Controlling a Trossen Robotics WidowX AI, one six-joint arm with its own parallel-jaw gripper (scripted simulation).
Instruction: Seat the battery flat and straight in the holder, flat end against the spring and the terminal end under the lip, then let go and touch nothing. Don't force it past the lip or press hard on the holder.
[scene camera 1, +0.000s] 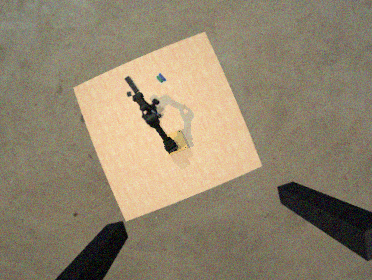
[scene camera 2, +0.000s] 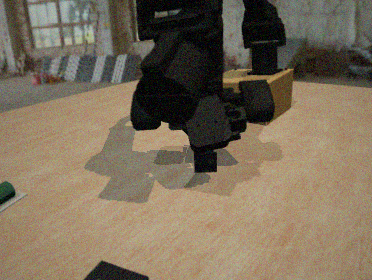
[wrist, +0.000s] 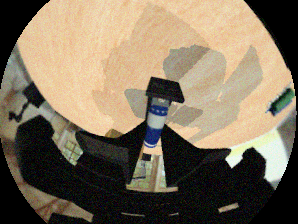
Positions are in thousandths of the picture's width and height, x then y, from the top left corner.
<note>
I see my gripper (scene camera 2: 547, 505).
My gripper shows as well in the wrist view (wrist: 518, 556).
</note>
